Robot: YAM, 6 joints.
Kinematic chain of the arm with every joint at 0, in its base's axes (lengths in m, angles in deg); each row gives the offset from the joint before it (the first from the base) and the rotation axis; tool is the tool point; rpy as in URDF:
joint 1: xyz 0 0 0.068 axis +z
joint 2: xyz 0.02 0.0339 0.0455 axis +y
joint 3: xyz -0.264 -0.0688 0 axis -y
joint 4: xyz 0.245 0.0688 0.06 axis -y
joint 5: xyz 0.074 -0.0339 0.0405 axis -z
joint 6: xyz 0.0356 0 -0.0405 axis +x
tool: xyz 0 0 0 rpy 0 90 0
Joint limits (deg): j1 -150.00..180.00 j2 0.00..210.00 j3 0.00..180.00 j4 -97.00..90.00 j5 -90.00..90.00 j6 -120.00..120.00
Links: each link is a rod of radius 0.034 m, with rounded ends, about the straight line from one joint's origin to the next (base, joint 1, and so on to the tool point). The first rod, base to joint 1, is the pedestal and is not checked.
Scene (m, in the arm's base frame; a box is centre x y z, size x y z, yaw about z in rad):
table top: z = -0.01
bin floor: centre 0.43 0.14 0 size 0.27 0.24 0.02 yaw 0.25
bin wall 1: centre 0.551 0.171 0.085 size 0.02 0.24 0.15 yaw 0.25
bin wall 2: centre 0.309 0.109 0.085 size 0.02 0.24 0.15 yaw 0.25
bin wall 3: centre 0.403 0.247 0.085 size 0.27 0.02 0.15 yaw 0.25
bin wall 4: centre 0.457 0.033 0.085 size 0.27 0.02 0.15 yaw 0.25
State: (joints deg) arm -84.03 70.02 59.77 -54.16 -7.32 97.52
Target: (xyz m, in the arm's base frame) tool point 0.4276 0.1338 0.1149
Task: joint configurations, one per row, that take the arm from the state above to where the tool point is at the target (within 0.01 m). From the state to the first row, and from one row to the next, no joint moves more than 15 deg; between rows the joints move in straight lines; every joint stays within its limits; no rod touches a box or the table.
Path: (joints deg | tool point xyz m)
1: -69.70 75.86 65.11 -50.35 -8.22 97.52 | 0.0950 -0.2423 0.2871
2: -55.36 81.69 70.44 -46.54 -9.11 97.52 | 0.1706 -0.2371 0.2934
3: -41.03 87.53 75.78 -42.73 -10.01 97.52 | 0.2485 -0.2081 0.2973
4: -26.70 93.37 81.11 -38.93 -10.90 97.52 | 0.3210 -0.1539 0.2987
5: -12.36 99.20 86.45 -35.12 -11.80 97.52 | 0.3800 -0.0758 0.2978
6: 1.97 105.04 91.79 -31.31 -12.70 97.52 | 0.4177 0.0222 0.2944
7: 16.31 110.88 97.12 -27.50 -13.59 97.52 | 0.4276 0.1338 0.2885
8: 16.32 119.02 92.55 -28.16 -13.46 97.52 | 0.4363 0.1364 0.2003
9: 16.33 127.16 87.97 -28.81 -13.33 97.52 | 0.4276 0.1338 0.1149

